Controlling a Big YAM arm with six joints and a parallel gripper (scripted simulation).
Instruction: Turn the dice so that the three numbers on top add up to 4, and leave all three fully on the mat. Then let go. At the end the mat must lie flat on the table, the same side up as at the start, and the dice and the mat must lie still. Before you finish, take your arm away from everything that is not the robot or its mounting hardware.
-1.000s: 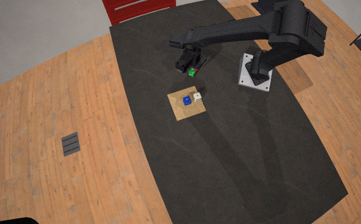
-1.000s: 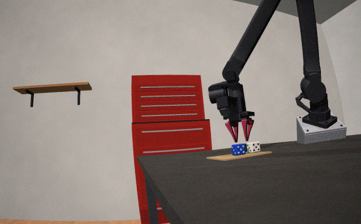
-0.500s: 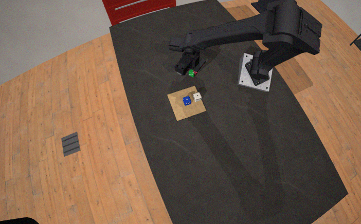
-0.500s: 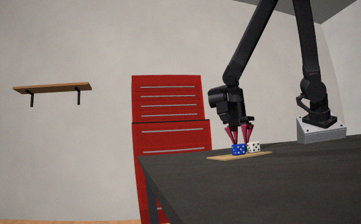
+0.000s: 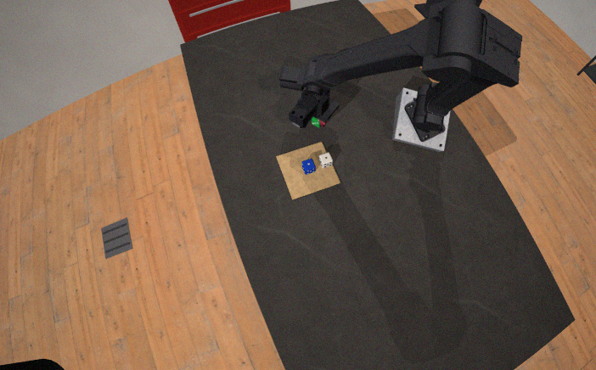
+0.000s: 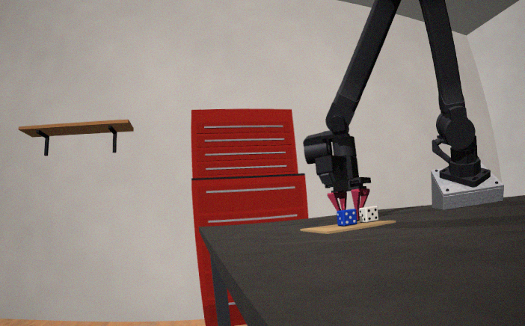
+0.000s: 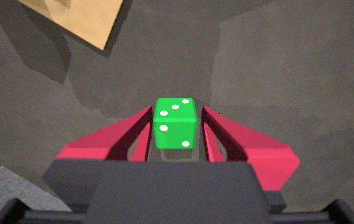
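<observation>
The green die lies right at my hand. Round my hand: blue die 8 cm ahead, 14 cm to the left, 1 cm above; white die 3 cm ahead, 14 cm to the left, 1 cm above; tan mat 9 cm ahead, 14 cm to the left, 1 cm below.
</observation>
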